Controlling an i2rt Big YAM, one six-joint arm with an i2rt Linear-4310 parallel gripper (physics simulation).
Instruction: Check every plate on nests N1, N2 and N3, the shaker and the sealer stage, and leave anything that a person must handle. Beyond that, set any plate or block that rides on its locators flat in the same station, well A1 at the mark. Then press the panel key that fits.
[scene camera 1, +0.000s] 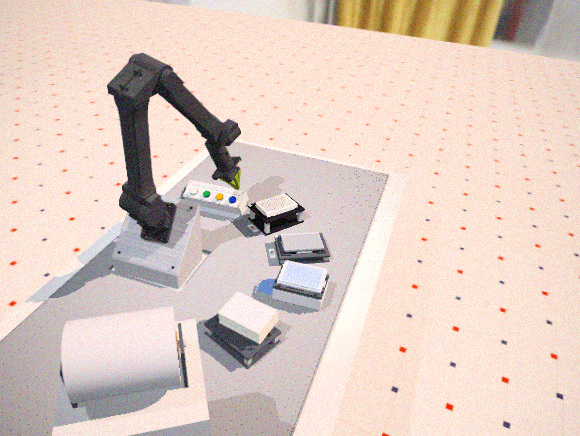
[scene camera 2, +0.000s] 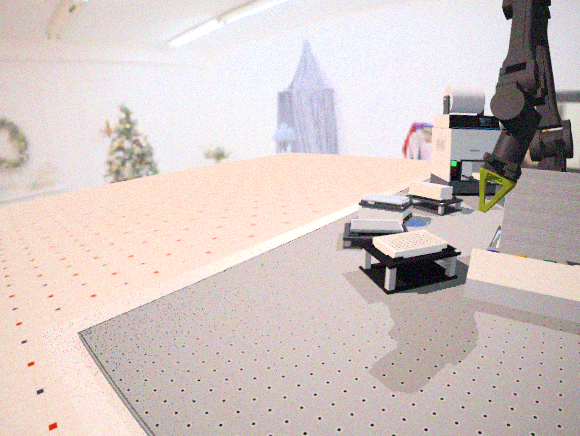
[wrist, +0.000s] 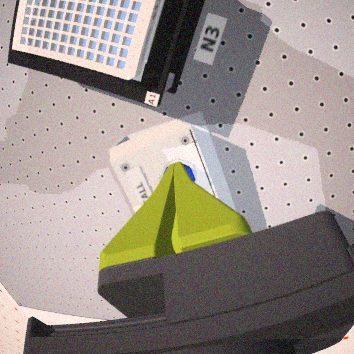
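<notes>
My gripper (scene camera 2: 481, 211), (scene camera 1: 237, 189), (wrist: 178, 171) is shut, and it holds nothing. I see a cream plate (scene camera 1: 250, 318) too, though in the wrist view the cream plate is out of frame. There is also a blue-white plate (scene camera 1: 311, 278), and in the wrist view the blue-white plate is out of frame.
</notes>
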